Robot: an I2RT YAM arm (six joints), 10 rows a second.
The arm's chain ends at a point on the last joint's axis. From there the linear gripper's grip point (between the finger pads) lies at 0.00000 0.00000 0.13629 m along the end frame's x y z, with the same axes.
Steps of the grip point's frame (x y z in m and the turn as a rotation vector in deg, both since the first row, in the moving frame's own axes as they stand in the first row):
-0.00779, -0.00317, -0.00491, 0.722, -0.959, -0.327
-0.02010, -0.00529, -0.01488, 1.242, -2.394, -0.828
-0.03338, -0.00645, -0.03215, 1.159, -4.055, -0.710
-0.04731, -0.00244, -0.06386, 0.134, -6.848, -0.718
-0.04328, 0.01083, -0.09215, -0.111, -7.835, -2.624
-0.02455, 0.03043, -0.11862, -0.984, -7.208, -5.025
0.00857, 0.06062, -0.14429, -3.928, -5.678, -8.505
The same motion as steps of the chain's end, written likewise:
-0.00550, -0.00146, -0.00488, 0.722, -0.959, -0.327
-0.01439, -0.00238, -0.01473, 1.242, -2.394, -0.828
-0.02373, -0.00376, -0.03178, 1.159, -4.055, -0.710
-0.03106, -0.00222, -0.06289, 0.134, -6.848, -0.718
-0.02471, 0.01014, -0.09088, -0.111, -7.835, -2.624
-0.00757, 0.02735, -0.11752, -0.984, -7.208, -5.025
0.02130, 0.05033, -0.14330, -3.928, -5.678, -8.505

